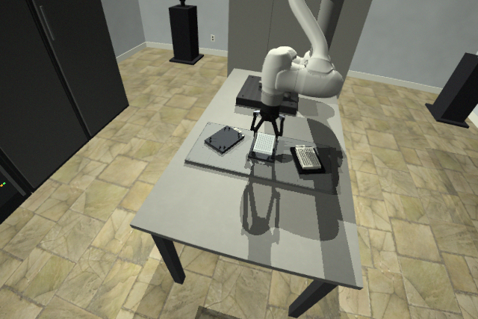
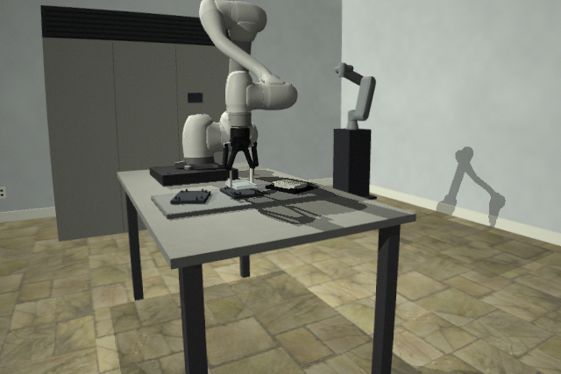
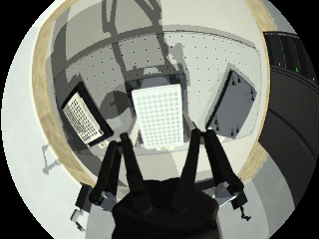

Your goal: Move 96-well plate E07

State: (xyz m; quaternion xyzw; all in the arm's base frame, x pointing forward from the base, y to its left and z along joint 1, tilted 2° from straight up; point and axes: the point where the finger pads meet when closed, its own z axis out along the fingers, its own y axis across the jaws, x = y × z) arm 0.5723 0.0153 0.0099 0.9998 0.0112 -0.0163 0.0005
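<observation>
The landing nest N3 is 5 cm below my hand. From my hand the other things lie so: plate nest N2: 20 cm to the right, 5 cm below.
</observation>
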